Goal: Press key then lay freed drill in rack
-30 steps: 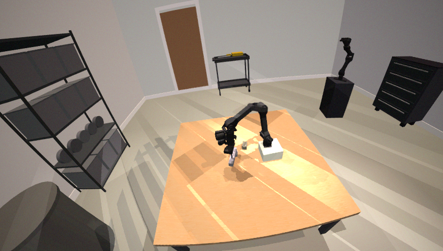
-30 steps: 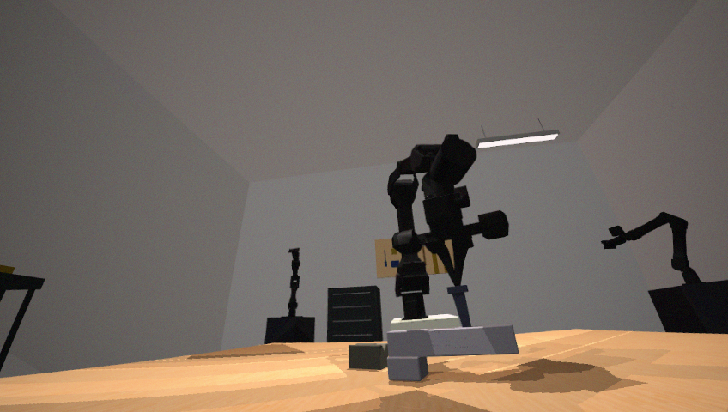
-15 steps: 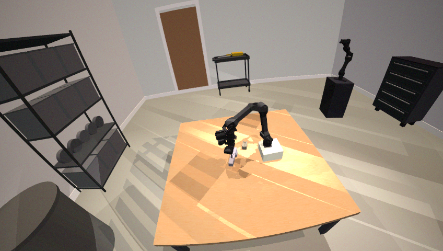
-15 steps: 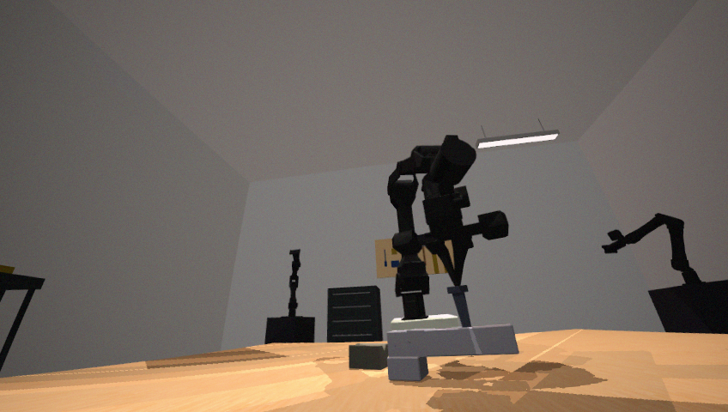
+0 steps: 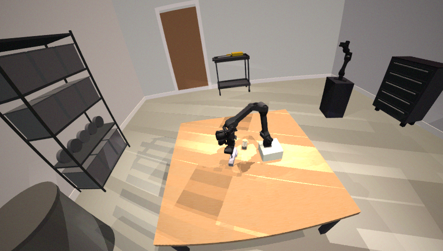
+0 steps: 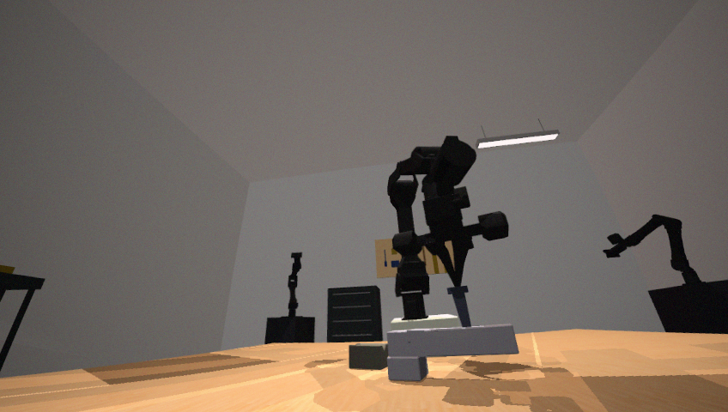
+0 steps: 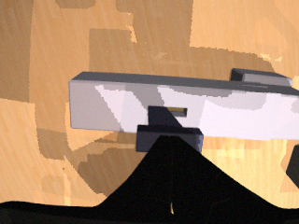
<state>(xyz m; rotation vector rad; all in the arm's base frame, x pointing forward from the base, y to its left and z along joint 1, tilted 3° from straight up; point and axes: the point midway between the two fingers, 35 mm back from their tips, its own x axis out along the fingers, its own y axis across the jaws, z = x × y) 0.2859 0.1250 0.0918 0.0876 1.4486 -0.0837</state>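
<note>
The dark t-shaped post is 3 cm below my gripper tip. Round my gripper tip: drill: 1 cm behind, 5 cm to the right, 8 cm below; rack: 10 cm behind, 19 cm to the right, 11 cm below; long grey body: 1 cm behind, 3 cm to the right, 9 cm below.
</note>
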